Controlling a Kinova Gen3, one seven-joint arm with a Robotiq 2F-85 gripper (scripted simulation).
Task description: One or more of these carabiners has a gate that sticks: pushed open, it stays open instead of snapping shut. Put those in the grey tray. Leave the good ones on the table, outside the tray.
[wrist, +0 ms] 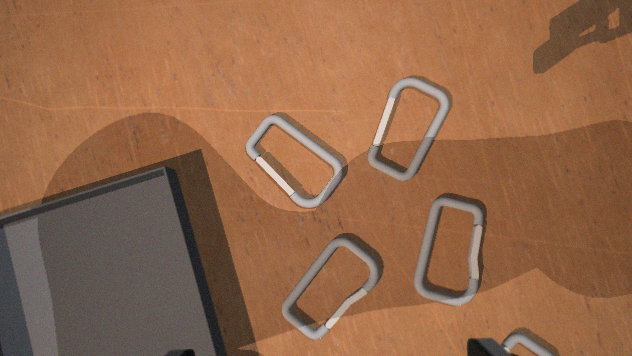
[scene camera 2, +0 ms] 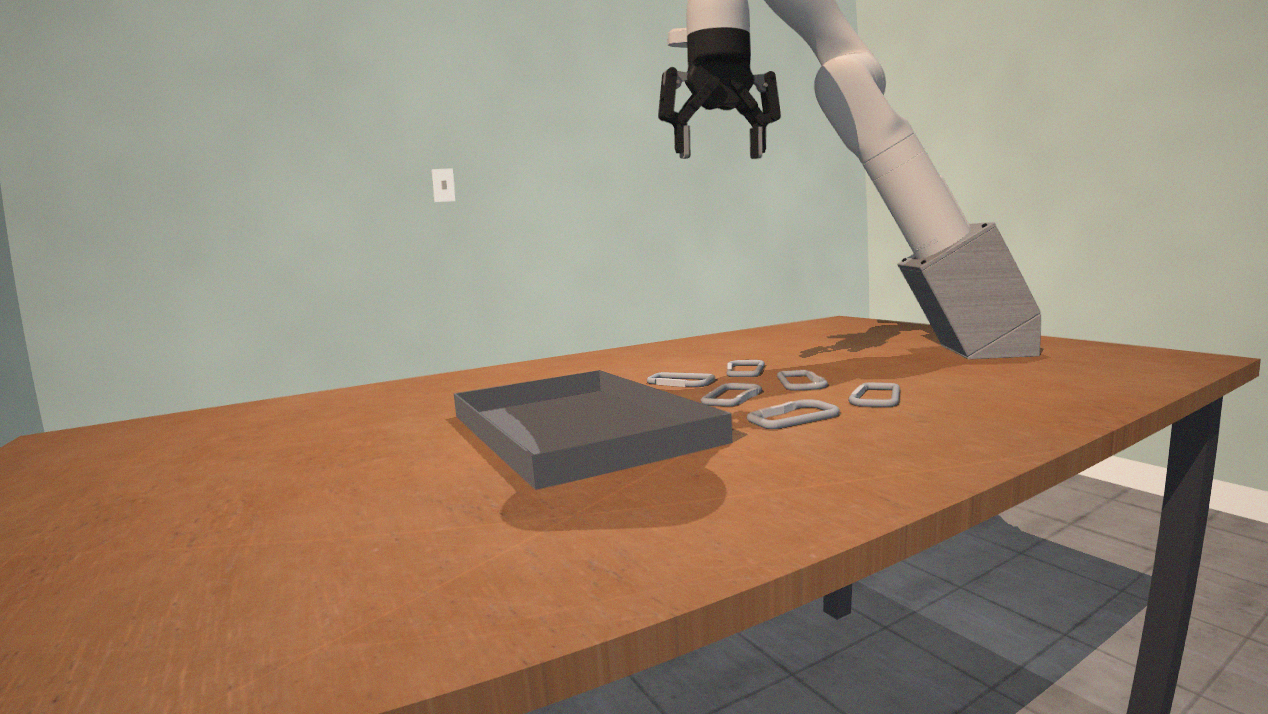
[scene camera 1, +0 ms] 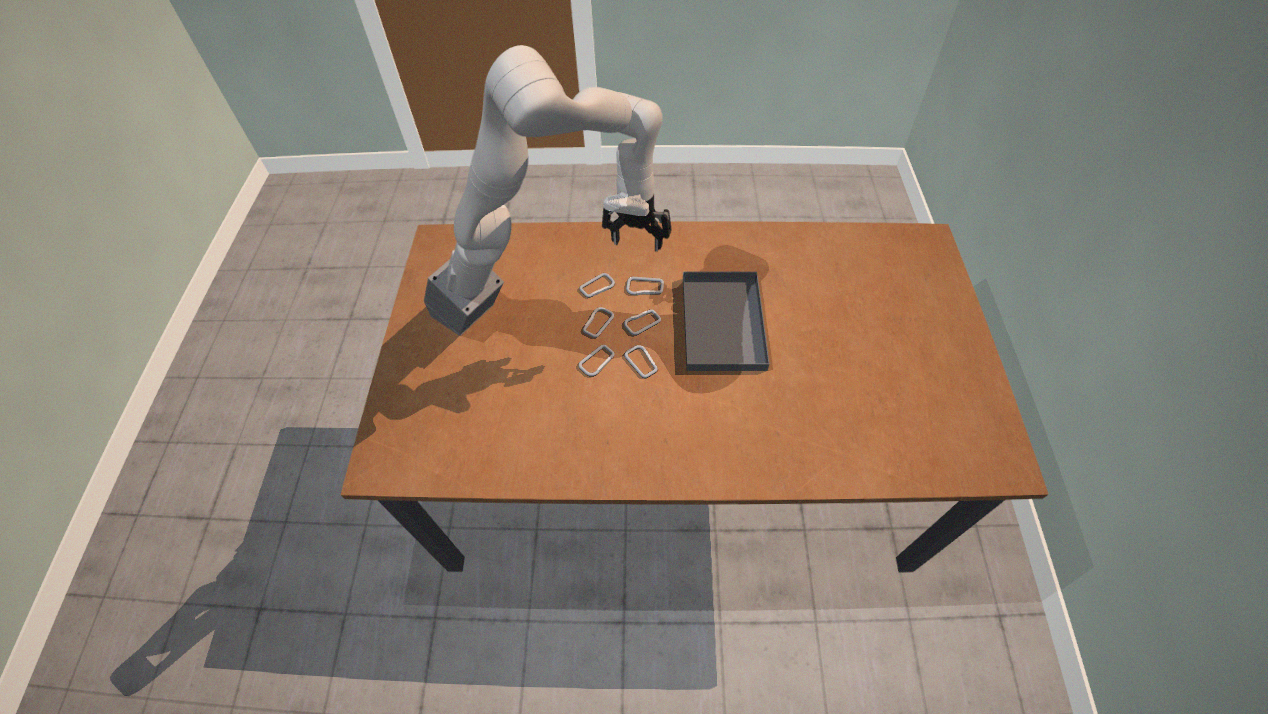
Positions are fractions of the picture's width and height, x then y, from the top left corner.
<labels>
A grey tray shows in the wrist view (0.19, 0.74), in scene camera 2 (0.48, 0.59) and in scene camera 1 (0.57, 0.45).
</labels>
